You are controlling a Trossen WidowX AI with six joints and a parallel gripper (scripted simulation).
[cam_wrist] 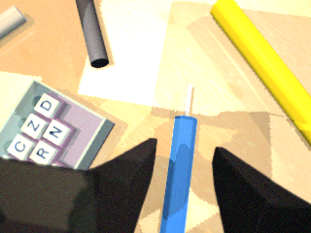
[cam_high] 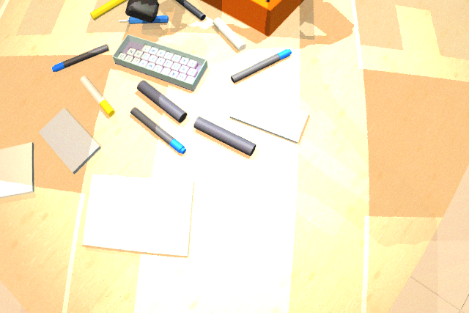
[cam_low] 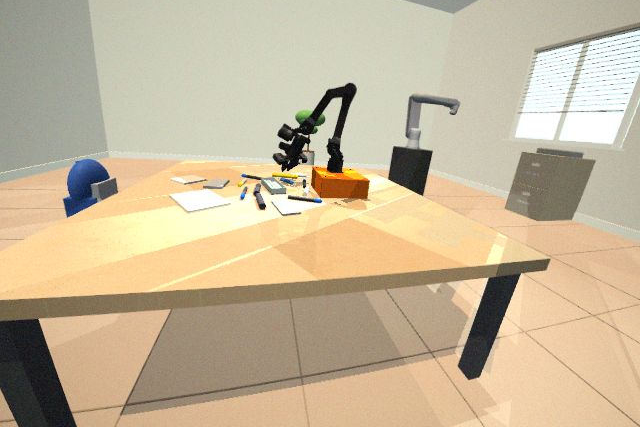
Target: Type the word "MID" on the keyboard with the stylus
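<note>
My gripper tip is now 1 cm short of the blue stylus, 1 cm to the left of it and 5 cm above it. Also, from my gripper tip: yellow pen: 2 cm behind, 10 cm to the right, 5 cm below; then yellow-tipped pen: 20 cm ahead, 7 cm to the left, 5 cm below.
</note>
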